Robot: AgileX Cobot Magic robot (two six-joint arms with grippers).
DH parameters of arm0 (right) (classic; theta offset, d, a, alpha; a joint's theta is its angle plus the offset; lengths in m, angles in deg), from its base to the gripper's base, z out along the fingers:
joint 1: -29.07 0.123 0 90
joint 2: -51.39 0 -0.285 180
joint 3: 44.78 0 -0.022 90
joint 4: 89.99 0.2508 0 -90
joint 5: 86.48 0 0.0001 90
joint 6: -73.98 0.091 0 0
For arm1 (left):
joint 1: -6.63 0.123 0 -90
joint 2: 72.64 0 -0.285 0
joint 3: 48.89 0 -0.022 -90
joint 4: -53.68 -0.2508 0 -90
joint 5: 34.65 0 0.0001 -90
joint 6: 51.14 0.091 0 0
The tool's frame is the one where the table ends.
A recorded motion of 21 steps. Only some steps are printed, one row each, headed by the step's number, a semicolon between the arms.
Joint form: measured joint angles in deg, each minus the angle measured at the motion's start. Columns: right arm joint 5, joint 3, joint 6, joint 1, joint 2, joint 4; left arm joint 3, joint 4, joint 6, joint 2, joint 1, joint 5.
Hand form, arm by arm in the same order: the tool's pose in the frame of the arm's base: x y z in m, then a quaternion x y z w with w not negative. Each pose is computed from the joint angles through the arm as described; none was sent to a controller.
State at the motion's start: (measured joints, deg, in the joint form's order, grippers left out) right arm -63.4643 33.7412 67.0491 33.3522 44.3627 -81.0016; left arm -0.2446 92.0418 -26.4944 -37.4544 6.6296 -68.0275
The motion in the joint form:
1: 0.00 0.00 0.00 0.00 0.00 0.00; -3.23 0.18 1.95 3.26 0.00 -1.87
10: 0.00 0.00 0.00 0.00 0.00 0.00; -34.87 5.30 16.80 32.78 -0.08 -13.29
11: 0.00 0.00 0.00 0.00 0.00 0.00; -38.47 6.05 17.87 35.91 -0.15 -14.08
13: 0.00 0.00 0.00 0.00 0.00 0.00; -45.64 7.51 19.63 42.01 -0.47 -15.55
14: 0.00 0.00 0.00 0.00 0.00 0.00; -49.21 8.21 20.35 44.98 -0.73 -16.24
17: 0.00 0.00 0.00 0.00 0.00 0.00; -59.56 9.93 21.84 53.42 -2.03 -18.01
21: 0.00 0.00 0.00 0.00 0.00 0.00; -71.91 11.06 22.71 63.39 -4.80 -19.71
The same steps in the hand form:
1: 0.0511 0.0094 0.1706 -0.03860 0.80951 0.05351 0.58339; 0.1020 -0.0328 0.3159 0.05498 0.82323 -0.18269 0.53469
10: 0.0511 0.0094 0.1706 -0.03860 0.80951 0.05351 0.58339; 0.2067 -0.0460 0.4065 0.19151 0.82122 -0.18906 0.50316
11: 0.0511 0.0094 0.1706 -0.03860 0.80951 0.05351 0.58339; 0.2201 -0.0475 0.4144 0.20127 0.81749 -0.19243 0.50416
13: 0.0511 0.0094 0.1706 -0.03860 0.80951 0.05351 0.58339; 0.2468 -0.0513 0.4283 0.21943 0.80905 -0.20064 0.50698
14: 0.0511 0.0094 0.1706 -0.03860 0.80951 0.05351 0.58339; 0.2599 -0.0537 0.4344 0.22818 0.80435 -0.20534 0.50871
17: 0.0511 0.0094 0.1706 -0.03860 0.80951 0.05351 0.58339; 0.2968 -0.0637 0.4487 0.25363 0.78938 -0.22034 0.51381
21: 0.0511 0.0094 0.1706 -0.03860 0.80951 0.05351 0.58339; 0.3385 -0.0839 0.4577 0.28717 0.77002 -0.23876 0.51729

